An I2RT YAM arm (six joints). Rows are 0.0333 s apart.
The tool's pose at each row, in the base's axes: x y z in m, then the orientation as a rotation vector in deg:
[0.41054, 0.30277, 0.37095, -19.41, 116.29, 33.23]
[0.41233, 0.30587, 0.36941, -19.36, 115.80, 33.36]
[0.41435, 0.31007, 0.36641, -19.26, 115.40, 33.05]
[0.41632, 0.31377, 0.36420, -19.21, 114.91, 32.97]
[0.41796, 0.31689, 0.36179, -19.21, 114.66, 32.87]
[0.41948, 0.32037, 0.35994, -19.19, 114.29, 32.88]
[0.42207, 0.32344, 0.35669, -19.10, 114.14, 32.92]
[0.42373, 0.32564, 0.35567, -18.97, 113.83, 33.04]
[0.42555, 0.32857, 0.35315, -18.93, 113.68, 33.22]
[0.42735, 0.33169, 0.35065, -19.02, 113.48, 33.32]
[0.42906, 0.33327, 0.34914, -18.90, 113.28, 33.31]
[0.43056, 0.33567, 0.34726, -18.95, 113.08, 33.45]
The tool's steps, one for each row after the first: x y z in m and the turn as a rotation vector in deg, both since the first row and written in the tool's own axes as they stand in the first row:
[0.00043, 0.00140, 0.00361, -0.12, -0.47, -0.04]
[0.00202, 0.00325, 0.00859, 0.10, -0.89, -0.22]
[0.00294, 0.00490, 0.01293, 0.12, -1.37, -0.36]
[0.00421, 0.00616, 0.01681, 0.17, -1.60, -0.47]
[0.00504, 0.00793, 0.02056, 0.13, -1.96, -0.55]
[0.00656, 0.00849, 0.02546, 0.12, -2.12, -0.51]
[0.00661, 0.00932, 0.02828, 0.06, -2.45, -0.46]
[0.00788, 0.01031, 0.03224, -0.07, -2.59, -0.39]
[0.00915, 0.01147, 0.03627, -0.20, -2.75, -0.46]
[0.00960, 0.01163, 0.03901, -0.17, -2.97, -0.44]
[0.01047, 0.01249, 0.04218, -0.31, -3.14, -0.46]

